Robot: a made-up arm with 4 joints.
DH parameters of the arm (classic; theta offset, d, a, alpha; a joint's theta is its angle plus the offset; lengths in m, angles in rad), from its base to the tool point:
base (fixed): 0 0.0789 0 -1.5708
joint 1: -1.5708 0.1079 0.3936 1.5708
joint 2: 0 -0.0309 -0.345 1.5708
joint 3: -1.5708 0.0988 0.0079 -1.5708
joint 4: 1.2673 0 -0.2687 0
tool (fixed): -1.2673 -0.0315 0 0
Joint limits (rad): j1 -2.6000..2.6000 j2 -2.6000..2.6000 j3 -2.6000..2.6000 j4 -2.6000..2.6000
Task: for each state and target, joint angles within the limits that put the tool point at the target. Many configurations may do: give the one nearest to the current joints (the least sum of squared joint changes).
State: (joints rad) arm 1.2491 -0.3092 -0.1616 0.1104
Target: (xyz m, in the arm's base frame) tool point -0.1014 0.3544 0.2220
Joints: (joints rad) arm 1.0799 -1.0816 0.1734 -0.6651
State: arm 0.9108 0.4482 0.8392 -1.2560
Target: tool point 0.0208 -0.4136 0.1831
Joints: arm 0.8098 0.7778 1.0808 -1.0513
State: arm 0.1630 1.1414 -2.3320 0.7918
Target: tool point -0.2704 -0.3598 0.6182
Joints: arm -0.3375 1.2316 -2.6000 0.6792
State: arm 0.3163 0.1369 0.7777 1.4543
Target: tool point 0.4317 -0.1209 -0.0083
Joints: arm 1.1872 0.7336 0.8000 1.6727
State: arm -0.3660 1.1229 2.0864 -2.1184
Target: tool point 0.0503 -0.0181 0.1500
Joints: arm -0.9035 0.7213 2.1282 -2.6000
